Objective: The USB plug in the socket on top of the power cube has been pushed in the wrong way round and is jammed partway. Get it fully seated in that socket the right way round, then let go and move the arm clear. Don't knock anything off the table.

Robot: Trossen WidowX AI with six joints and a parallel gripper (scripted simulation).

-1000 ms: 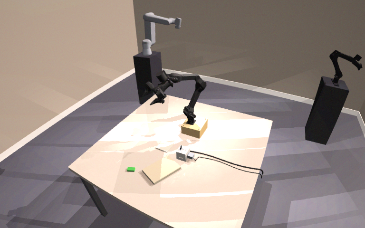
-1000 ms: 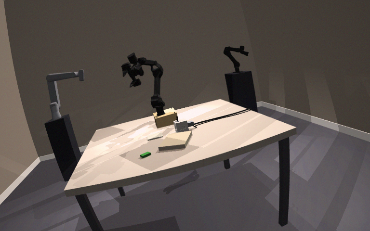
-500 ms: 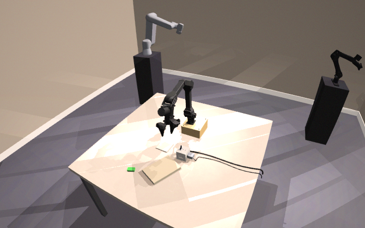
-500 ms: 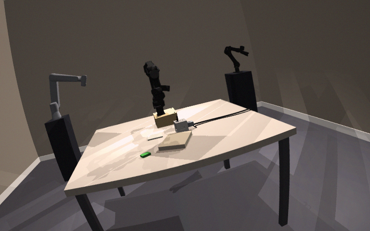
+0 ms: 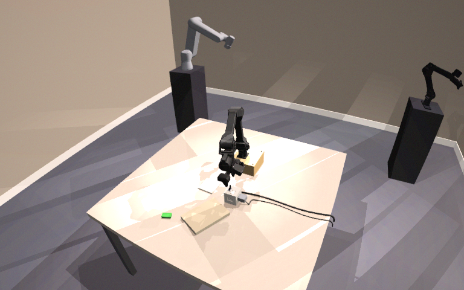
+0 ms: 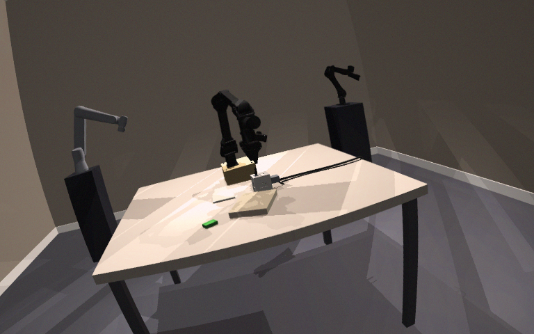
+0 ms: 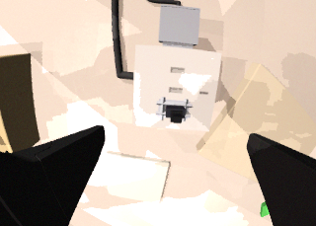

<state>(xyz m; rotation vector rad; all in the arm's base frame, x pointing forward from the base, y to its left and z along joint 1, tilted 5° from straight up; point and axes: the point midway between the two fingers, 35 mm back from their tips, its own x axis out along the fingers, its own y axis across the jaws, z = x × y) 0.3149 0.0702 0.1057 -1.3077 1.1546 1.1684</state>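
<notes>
My gripper tip is 4 cm above the dark USB plug. From my gripper tip the other things lie so: thin white strip (5 cm behind, 17 cm to the right, 13 cm below); flat tan board (18 cm ahead, 7 cm to the right, 13 cm below); small green block (28 cm ahead, 26 cm to the right, 13 cm below).
</notes>
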